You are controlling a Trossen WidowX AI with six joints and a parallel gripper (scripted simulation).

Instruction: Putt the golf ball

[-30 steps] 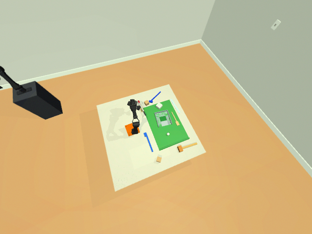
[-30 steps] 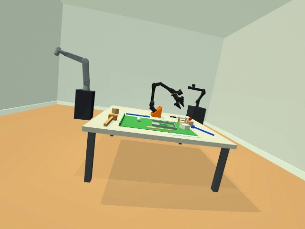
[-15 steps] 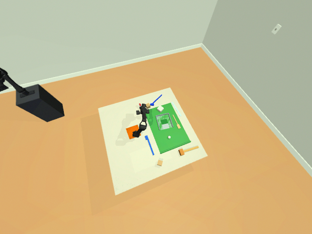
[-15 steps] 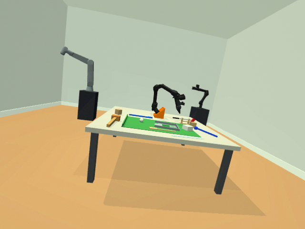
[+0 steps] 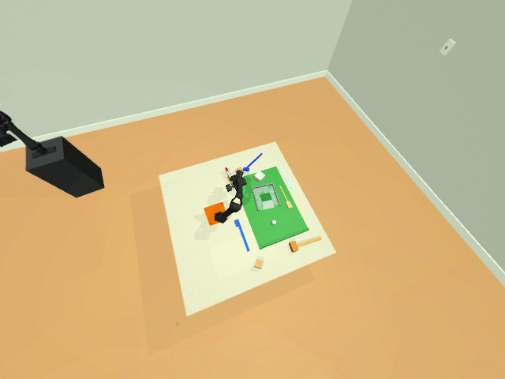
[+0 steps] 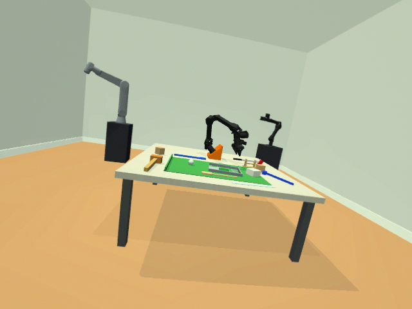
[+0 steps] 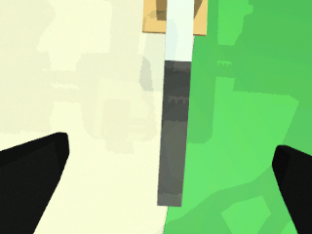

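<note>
Right now the red putter is 11 cm to the left of my gripper tip and 4 cm below it. The rest, counted from my gripper tip: white block: 28 cm ahead, 4 cm to the left, 7 cm below; then white golf ball: 18 cm ahead, 44 cm to the right, 7 cm below; then blue putter: 30 cm ahead, 23 cm to the left, 9 cm below.
</note>
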